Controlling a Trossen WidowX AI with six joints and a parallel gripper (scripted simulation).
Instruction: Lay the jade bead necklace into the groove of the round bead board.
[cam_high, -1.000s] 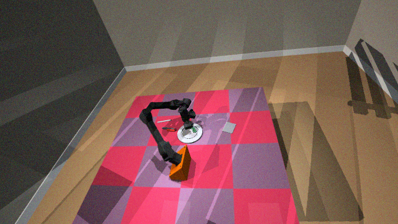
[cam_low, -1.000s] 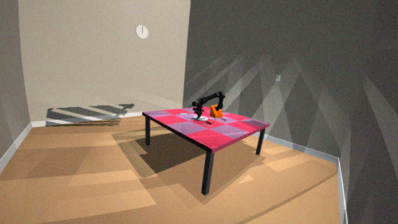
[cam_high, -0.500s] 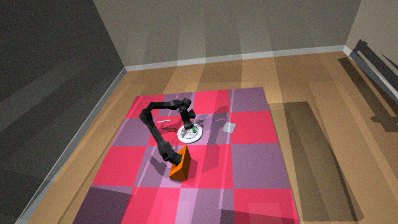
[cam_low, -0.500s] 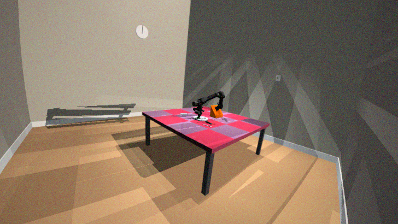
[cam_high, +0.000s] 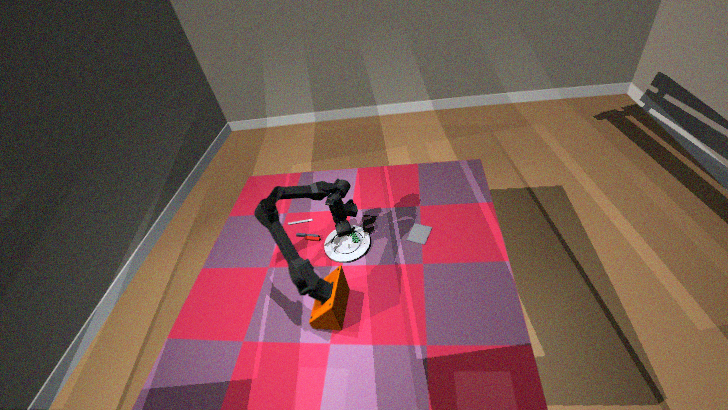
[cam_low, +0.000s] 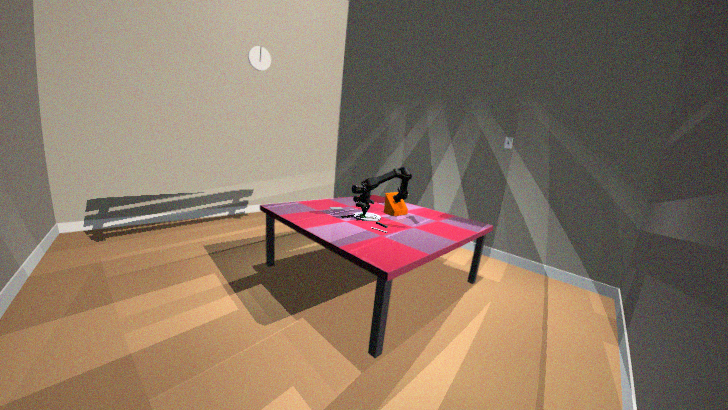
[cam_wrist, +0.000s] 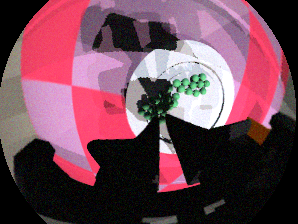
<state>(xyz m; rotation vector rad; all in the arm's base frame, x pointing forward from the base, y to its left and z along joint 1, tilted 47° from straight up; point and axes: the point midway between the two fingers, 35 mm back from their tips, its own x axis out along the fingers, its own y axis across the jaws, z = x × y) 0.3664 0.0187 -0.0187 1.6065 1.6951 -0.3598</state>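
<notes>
Now: the round white bead board 5 cm behind my gripper tip, 2 cm below it and 1 cm to the right of it. Also, from my gripper tip: red-handled tool (16 cm to the left, 2 cm below); then flat grey pad (33 cm to the right, 3 cm below, 2 cm behind); then thin white rod (23 cm to the left, 10 cm ahead, 3 cm below).
</notes>
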